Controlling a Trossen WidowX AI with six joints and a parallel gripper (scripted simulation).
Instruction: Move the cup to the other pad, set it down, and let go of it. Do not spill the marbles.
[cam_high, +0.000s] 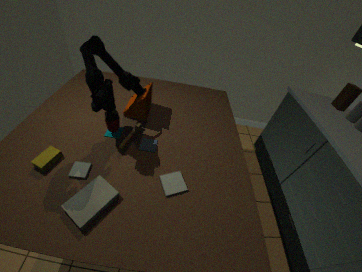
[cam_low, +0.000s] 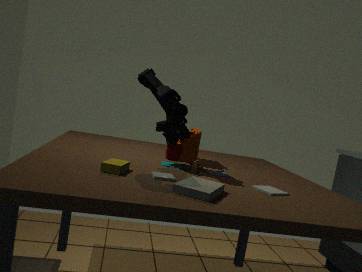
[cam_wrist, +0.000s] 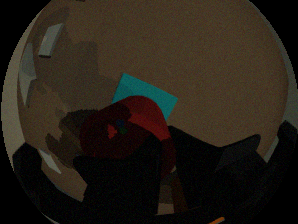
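Now: the cyan pad 3 cm ahead of my gripper tip, 1 cm to the left of it and 7 cm below it. Also, from my gripper tip: dark red cup (3 cm ahead, 1 cm to the left); then grey box (42 cm ahead, 3 cm to the left, 5 cm below); then blue pad (10 cm ahead, 21 cm to the left, 7 cm below).
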